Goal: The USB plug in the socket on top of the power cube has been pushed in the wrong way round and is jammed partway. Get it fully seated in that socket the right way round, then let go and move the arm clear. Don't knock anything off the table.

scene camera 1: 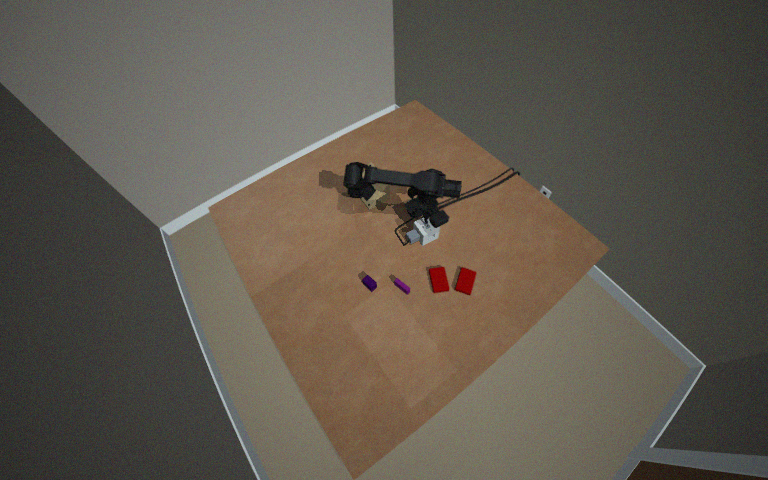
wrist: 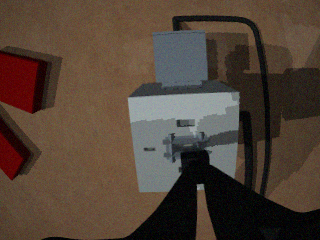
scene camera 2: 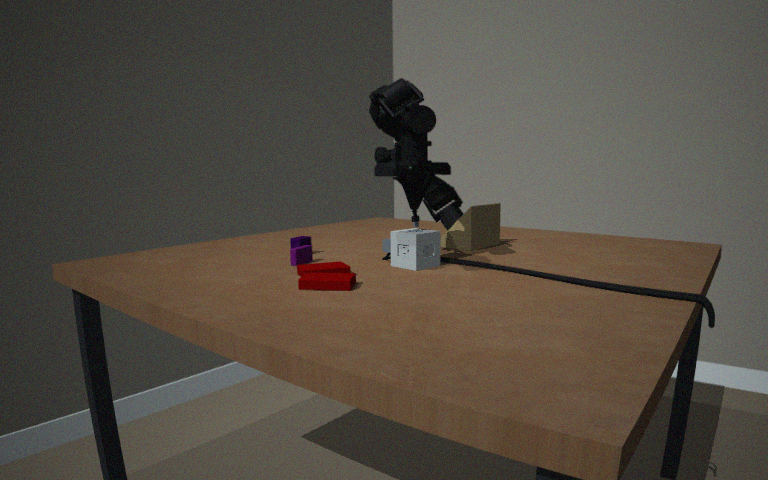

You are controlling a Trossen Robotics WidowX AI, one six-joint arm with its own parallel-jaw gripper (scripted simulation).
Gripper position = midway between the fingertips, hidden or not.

Note:
My gripper (scene camera 2: 414, 209) holds a USB plug. I also see a white power cube (wrist: 213, 109).
My gripper is seen too in scene camera 1 (scene camera 1: 425, 218) and in the wrist view (wrist: 198, 174).

